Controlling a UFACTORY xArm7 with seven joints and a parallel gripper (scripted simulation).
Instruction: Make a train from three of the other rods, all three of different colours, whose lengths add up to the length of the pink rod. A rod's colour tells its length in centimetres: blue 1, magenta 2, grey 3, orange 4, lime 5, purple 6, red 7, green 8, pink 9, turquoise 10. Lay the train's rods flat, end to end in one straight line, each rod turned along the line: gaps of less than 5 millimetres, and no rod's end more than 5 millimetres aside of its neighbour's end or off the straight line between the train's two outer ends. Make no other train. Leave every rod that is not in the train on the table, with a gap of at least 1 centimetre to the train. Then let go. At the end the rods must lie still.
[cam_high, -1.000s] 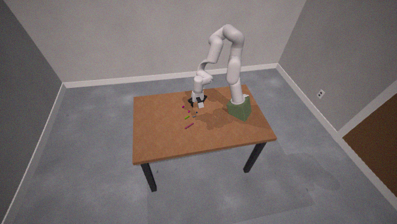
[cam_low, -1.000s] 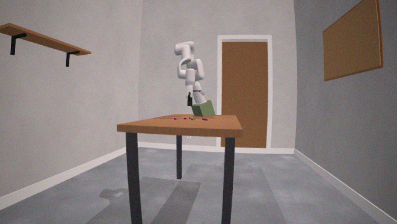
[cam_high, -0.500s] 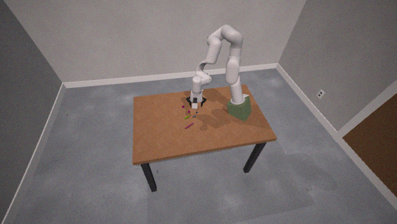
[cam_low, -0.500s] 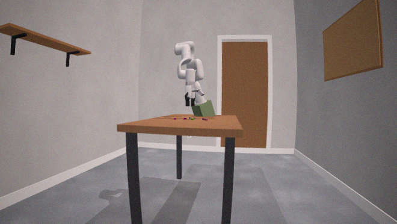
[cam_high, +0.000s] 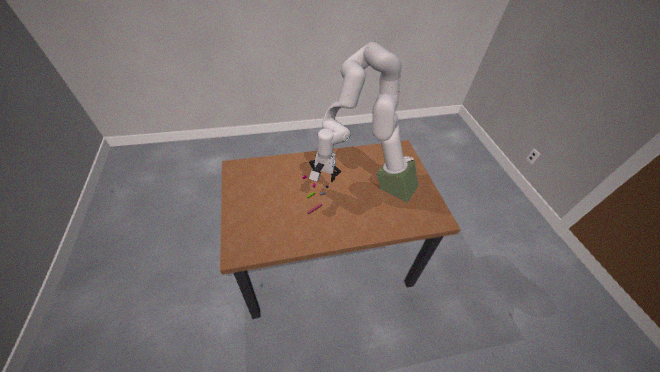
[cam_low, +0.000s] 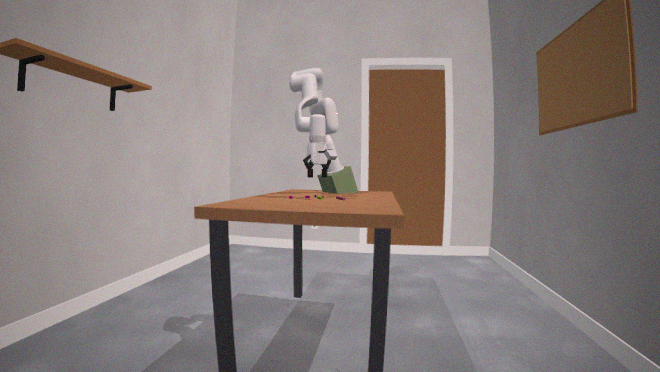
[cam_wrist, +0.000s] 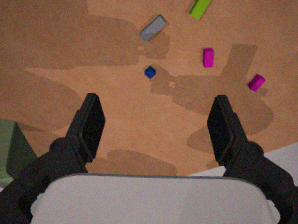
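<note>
The grey rod is 100 mm below my hand, 30 mm to the left of it and 10 mm ahead of it. Round my hand: lime rod 100 mm below, 80 mm ahead, 30 mm to the left; then pink rod 120 mm to the left, 100 mm below, 70 mm ahead; then blue rod 100 mm below, 20 mm behind, 10 mm to the right.
</note>
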